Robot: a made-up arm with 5 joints.
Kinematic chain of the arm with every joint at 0, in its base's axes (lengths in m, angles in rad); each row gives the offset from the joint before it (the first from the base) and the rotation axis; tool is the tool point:
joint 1: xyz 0 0 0.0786 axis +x
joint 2: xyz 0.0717 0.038 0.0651 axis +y
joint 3: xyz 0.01 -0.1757 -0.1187 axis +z
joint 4: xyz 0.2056 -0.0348 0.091 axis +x
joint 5: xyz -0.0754 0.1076 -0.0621 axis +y
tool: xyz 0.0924 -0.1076 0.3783
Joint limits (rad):
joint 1: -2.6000..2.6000
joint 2: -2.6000..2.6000
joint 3: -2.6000..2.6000
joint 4: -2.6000..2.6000
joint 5: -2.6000..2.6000
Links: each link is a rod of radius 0.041 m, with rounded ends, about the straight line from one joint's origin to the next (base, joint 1, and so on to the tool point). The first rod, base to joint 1, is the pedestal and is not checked.
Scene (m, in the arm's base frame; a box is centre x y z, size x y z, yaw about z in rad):
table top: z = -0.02
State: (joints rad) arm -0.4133 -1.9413 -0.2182 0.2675 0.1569
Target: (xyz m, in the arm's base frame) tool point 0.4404 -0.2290 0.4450
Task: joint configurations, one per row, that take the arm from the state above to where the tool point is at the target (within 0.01 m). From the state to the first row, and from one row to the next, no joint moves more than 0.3 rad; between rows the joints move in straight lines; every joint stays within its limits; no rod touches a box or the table.
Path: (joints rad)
1: -0.5323 -2.0236 -0.5041 0.2848 0.2761
2: -0.6512 -2.1060 -0.7900 0.3022 0.3952
3: -0.7702 -2.1883 -1.0759 0.3195 0.5144
4: -0.8892 -2.2706 -1.3618 0.3368 0.6336
5: -1.0081 -2.3530 -1.6476 0.3542 0.7528
6: -1.1271 -2.4353 -1.9335 0.3715 0.8719
7: -1.2460 -2.5177 -2.2194 0.3888 0.9911
8: -1.3650 -2.6000 -2.5053 0.4062 1.1103

